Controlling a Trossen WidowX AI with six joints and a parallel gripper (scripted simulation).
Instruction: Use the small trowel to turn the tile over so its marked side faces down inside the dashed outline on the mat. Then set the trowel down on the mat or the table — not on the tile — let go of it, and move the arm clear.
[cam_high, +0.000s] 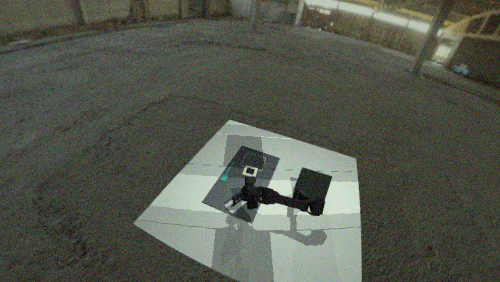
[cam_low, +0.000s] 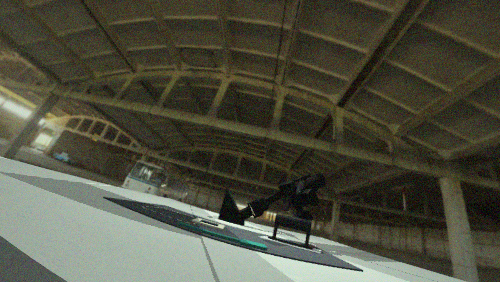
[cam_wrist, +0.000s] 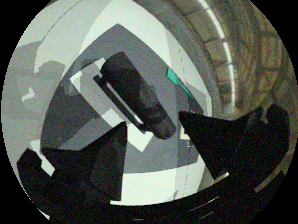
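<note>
My gripper tip is 10 mm short of the small trowel, 10 mm to the left of it and 50 mm above it. Also, from my gripper tip: light tile (60 mm ahead, 260 mm to the right, 80 mm below); dark mat (70 mm ahead, 190 mm to the right, 110 mm below); teal strip (200 mm ahead, 160 mm to the right, 80 mm below).
</note>
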